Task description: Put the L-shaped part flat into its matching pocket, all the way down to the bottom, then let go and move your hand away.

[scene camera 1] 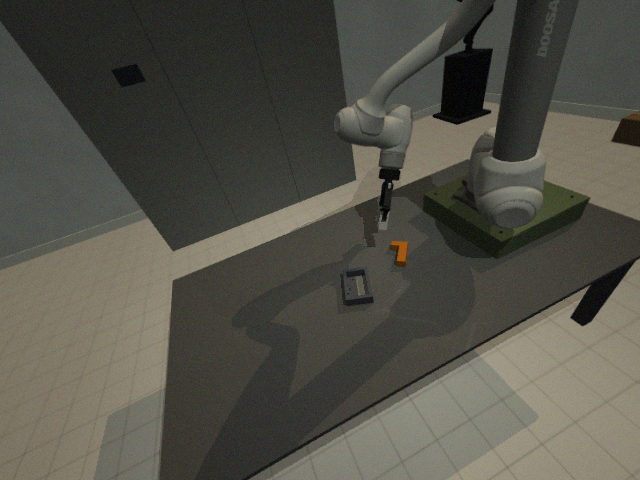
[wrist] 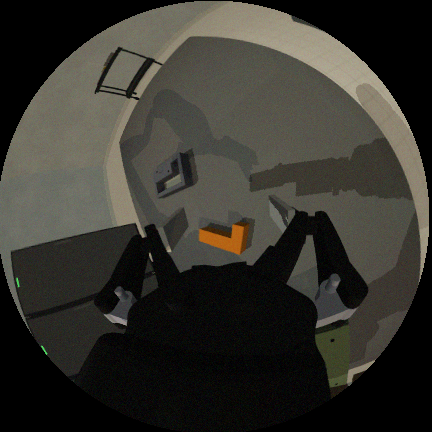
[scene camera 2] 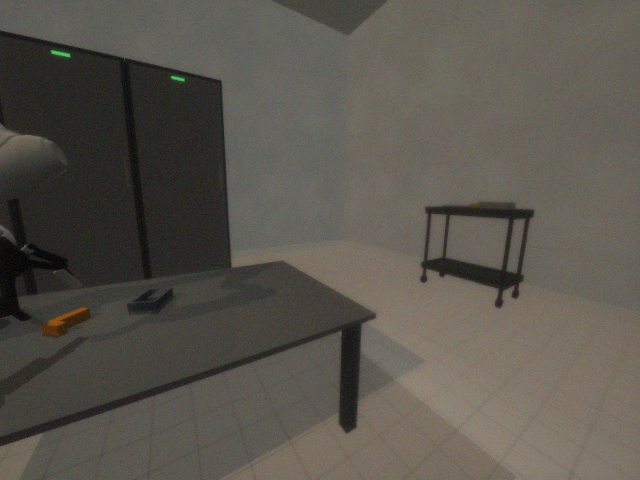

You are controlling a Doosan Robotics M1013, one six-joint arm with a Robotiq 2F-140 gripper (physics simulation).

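The orange L-shaped part lies flat on the table, outside the pocket. The dark grey pocket block sits apart from it, toward the lower left in scene camera 1 and the upper left in the wrist view. A pale bottom shows inside its recess. My gripper is wide open and empty above the table. In the wrist view the L-shaped part shows between and below the spread fingers. The fingers do not touch it.
The table carries the arm's green base plate on the side near the part. Tall dark cabinets stand behind the table. A black cart stands farther away by the wall.
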